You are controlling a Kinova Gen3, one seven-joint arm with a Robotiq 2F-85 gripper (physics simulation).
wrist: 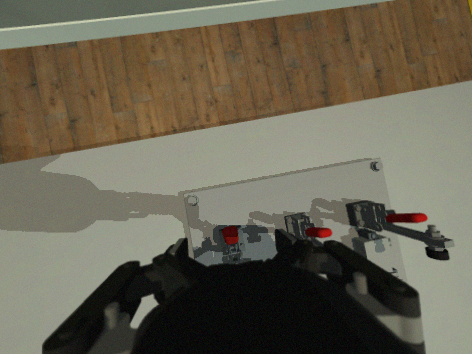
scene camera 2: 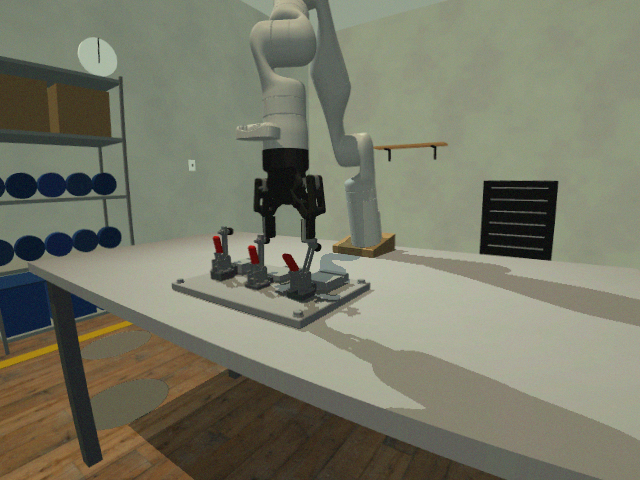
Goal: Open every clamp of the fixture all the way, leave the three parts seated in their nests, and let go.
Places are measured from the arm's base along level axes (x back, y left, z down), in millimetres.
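Where they show: gripper, fingertip midpoint: point(wrist: 232, 243) point(scene camera 2: 287, 240); arm's base, link origin: point(scene camera 2: 366, 241).
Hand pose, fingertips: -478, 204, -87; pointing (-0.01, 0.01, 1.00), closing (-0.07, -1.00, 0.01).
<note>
Each offset is from my fingertips to the centre of the thing, as dx, dy, dz. "pt": to the spot under its first point. Level surfaces: height alone.
The grey fixture plate @[+41, -118, +115] point(scene camera 2: 232, 296) point(wrist: 300, 192) lies on the table with three red-handled clamps. The far clamp @[pt -14, -210, +79] point(scene camera 2: 222, 266) point(wrist: 367, 215) and the middle clamp @[pt +0, -101, +81] point(scene camera 2: 256, 275) point(wrist: 297, 225) have their arms standing nearly upright. The near clamp @[pt +22, +7, +81] point(scene camera 2: 301, 284) has its arm raised and leaning toward its part; its red handle @[+11, -1, +58] point(scene camera 2: 290, 262) point(wrist: 230, 235) tilts the other way. Grey parts @[pt +88, +11, +87] point(scene camera 2: 329, 280) @[pt +71, -120, +92] point(scene camera 2: 279, 272) @[pt +35, -209, +87] point(scene camera 2: 242, 266) sit low beside the clamps; their exact seating is hard to tell. My gripper point(scene camera 2: 288, 234) point(wrist: 232, 243) is open and empty above the near clamp, the handle showing between its fingers in the wrist view.
The table @[dz +123] point(scene camera 2: 465, 330) point(wrist: 125, 175) carries the fixture. The robot's wooden base block point(scene camera 2: 361, 249) stands behind it. A bolt @[-31, +59, +104] point(scene camera 2: 298, 313) is at the plate's near corner. A shelf rack point(scene camera 2: 125, 170) stands at the left and a black drawer cabinet point(scene camera 2: 518, 219) at the back right.
</note>
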